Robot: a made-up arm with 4 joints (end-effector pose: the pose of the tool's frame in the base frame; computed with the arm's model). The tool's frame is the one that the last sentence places.
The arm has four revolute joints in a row. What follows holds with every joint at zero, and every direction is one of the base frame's.
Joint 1 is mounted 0.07 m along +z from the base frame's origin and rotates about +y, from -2.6 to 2.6 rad.
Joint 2 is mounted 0.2 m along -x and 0.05 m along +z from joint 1 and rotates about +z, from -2.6 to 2.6 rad.
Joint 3 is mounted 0.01 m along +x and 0.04 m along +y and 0.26 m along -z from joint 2 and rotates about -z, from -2.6 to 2.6 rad.
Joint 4 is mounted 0.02 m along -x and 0.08 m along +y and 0.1 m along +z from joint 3 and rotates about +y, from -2.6 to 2.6 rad.
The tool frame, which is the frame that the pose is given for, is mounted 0.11 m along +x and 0.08 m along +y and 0.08 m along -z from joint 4; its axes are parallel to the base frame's.
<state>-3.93 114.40 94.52 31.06</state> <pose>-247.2 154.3 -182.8 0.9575 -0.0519 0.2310 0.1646</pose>
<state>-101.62 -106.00 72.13 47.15</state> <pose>271.3 -180.4 -32.7 0.0145 0.9630 -0.0075 -0.2691</pose>
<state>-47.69 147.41 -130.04 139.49</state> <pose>27.6 146.7 -78.9 0.5230 0.6584 0.5397 0.0413</pose>
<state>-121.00 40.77 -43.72 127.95</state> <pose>328.5 -97.8 -190.3 0.7389 -0.5542 0.0449 -0.3806</pose>
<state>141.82 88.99 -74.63 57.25</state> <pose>51.1 -150.6 422.9 0.0236 -0.6660 -0.1405 -0.7323</pose>
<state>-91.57 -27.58 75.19 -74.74</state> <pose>25.9 -88.5 35.1 0.0744 0.1143 -0.6196 -0.7729</pose>
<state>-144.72 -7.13 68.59 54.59</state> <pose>170.9 98.7 250.4 0.5576 0.6050 -0.5589 0.1029</pose>
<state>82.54 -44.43 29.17 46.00</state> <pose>-244.1 67.8 49.8 0.3476 -0.1878 0.7213 -0.5688</pose>
